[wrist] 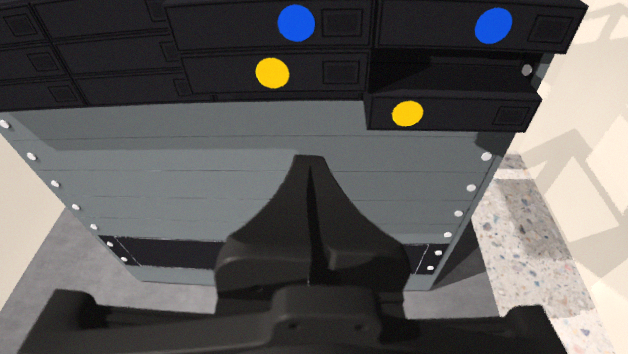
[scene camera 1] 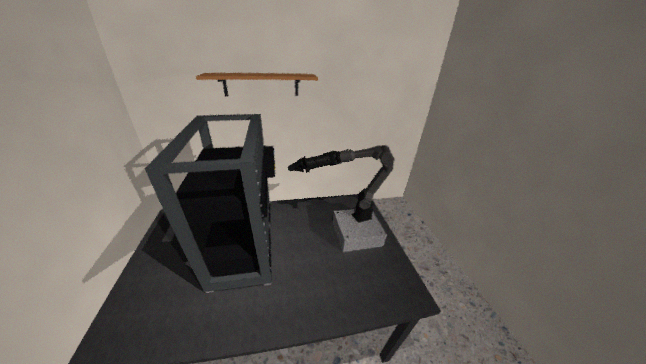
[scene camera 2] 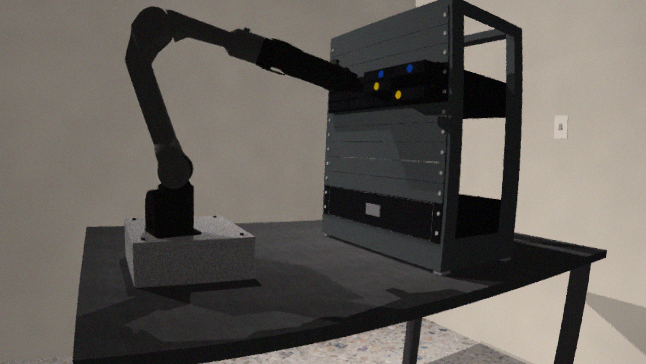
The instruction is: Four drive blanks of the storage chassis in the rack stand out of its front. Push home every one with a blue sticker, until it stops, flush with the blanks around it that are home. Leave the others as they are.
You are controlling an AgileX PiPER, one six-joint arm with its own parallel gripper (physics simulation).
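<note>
Two blue-stickered blanks stand out side by side: the left one (wrist: pixel 296 23) (scene camera 2: pixel 380 74) and the right one (wrist: pixel 493 25) (scene camera 2: pixel 410 68), at the rack's right edge. A yellow-stickered blank (wrist: pixel 272 73) (scene camera 2: pixel 376 86) stands out directly below the left blue one. Another yellow-stickered blank (wrist: pixel 407 113) (scene camera 2: pixel 398 94) stands out lower right, with a dark recess between it and the right blue one. The other chassis blanks (wrist: pixel 115 55) sit further back at the left. My gripper (wrist: pixel 307 173) (scene camera 1: pixel 290 168) (scene camera 2: pixel 361 84) is shut and empty, in front of the chassis; scene camera 1 shows a gap to the rack.
The rack (scene camera 1: pixel 205 165) (scene camera 2: pixel 456 150) stands on the dark table (scene camera 1: pixel 320 305) (scene camera 2: pixel 310 265). Grey panels (wrist: pixel 200 160) lie below the chassis, with a black unit (scene camera 2: pixel 400 220) near the bottom. The arm's speckled base block (scene camera 1: pixel 362 237) (scene camera 2: pixel 195 262) stands opposite. A wooden shelf (scene camera 1: pixel 257 76) hangs on the wall.
</note>
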